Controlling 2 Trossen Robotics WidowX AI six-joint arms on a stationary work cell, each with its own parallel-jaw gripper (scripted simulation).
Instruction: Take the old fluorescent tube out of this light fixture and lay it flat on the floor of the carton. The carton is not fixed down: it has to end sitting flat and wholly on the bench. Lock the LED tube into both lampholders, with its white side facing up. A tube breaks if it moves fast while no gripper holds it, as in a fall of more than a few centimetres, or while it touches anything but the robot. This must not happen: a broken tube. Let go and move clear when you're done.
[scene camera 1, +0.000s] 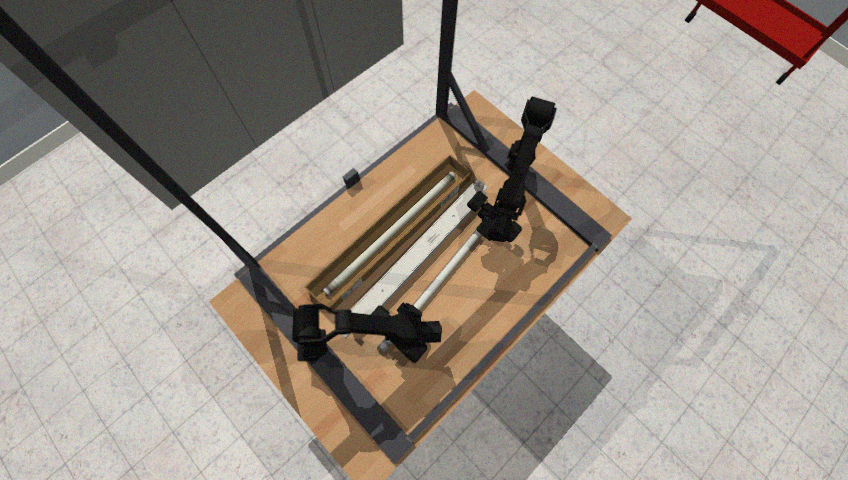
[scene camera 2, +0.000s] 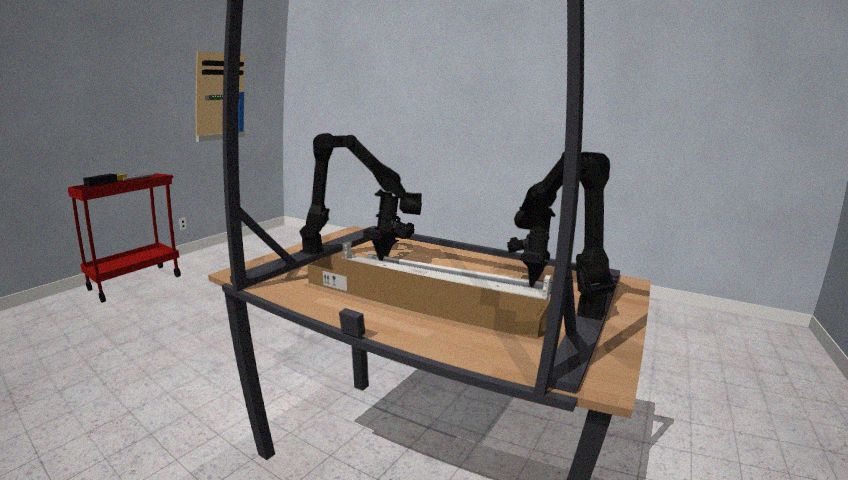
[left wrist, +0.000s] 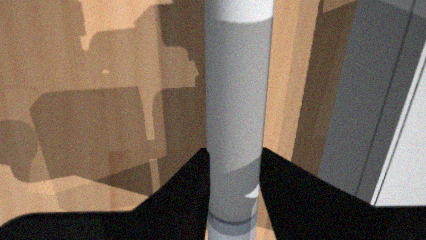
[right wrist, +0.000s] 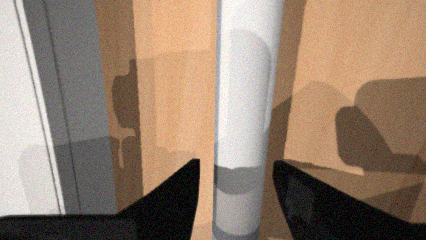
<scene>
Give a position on an LED tube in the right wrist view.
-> At 247, 46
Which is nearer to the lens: the carton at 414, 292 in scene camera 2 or the LED tube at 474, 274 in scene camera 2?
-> The carton.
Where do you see the left gripper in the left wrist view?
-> At 232, 156
</scene>
